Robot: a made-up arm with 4 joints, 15 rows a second.
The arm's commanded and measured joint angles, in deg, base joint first. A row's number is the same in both.
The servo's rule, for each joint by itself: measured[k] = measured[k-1] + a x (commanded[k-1-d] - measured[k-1]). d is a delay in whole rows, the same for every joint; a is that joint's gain. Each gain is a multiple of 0.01, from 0.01 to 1. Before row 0 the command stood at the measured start. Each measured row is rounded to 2 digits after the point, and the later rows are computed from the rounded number. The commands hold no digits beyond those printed.
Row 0, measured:
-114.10 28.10 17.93 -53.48
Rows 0 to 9, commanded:
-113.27 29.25 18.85 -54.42
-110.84 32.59 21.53 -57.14
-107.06 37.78 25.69 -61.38
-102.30 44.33 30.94 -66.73
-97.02 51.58 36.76 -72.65
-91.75 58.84 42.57 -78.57
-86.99 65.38 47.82 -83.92
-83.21 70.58 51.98 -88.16
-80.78 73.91 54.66 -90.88
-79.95 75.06 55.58 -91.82
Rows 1 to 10, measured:
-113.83 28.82 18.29 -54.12
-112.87 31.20 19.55 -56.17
-111.01 35.35 21.94 -59.71
-108.22 41.01 25.45 -64.48
-104.64 47.67 29.86 -70.04
-100.52 54.71 34.82 -75.84
-96.19 61.43 39.89 -81.33
-92.04 67.19 44.61 -85.97
-88.44 71.42 48.53 -89.31
-85.72 73.71 51.28 -91.02
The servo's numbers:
d 0
a 0.32 0.63 0.39 0.68

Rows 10 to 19, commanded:
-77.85 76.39 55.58 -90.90
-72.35 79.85 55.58 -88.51
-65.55 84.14 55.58 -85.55
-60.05 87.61 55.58 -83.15
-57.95 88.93 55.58 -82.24
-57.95 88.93 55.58 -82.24
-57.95 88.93 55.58 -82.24
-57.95 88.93 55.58 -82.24
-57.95 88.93 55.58 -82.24
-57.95 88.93 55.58 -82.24
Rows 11 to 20, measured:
-83.20 75.40 52.96 -90.94
-79.73 78.20 53.98 -89.29
-75.19 81.94 54.60 -86.75
-70.35 85.51 54.98 -84.30
-66.38 87.66 55.21 -82.90
-63.68 88.46 55.35 -82.45
-61.85 88.76 55.44 -82.31
-60.60 88.87 55.49 -82.26
-59.75 88.91 55.53 -82.25
-59.17 88.92 55.55 -82.24

